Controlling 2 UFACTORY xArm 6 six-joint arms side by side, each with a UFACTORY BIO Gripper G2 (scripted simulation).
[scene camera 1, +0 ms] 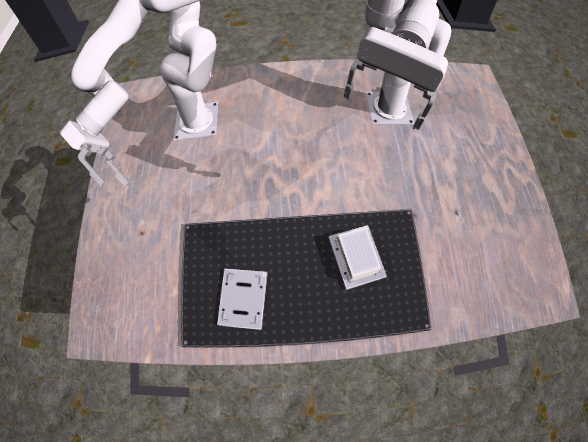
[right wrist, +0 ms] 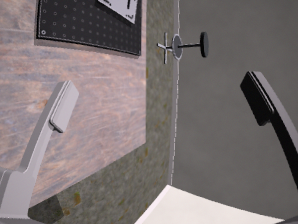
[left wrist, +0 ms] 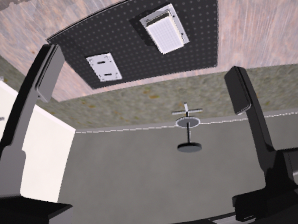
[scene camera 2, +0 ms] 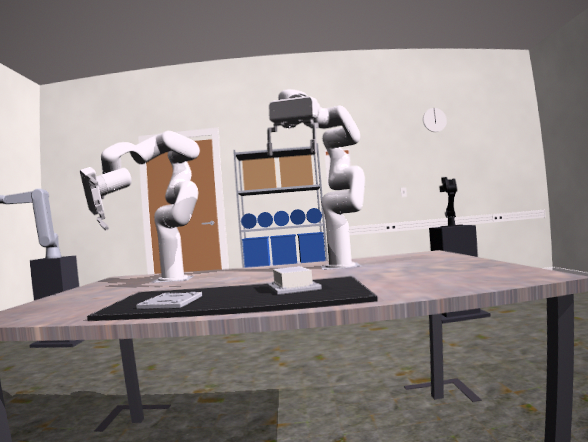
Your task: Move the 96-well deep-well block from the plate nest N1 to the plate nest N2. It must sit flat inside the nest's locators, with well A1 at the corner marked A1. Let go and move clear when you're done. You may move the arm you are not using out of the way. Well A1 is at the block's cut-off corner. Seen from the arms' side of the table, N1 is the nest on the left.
A white deep-well block shows in scene camera 1, in the left wrist view (162, 29) and in scene camera 2; in the right wrist view it is out of frame. The same spot on the white deep-well block: (scene camera 2: 291, 277) is (scene camera 1: 360, 275).
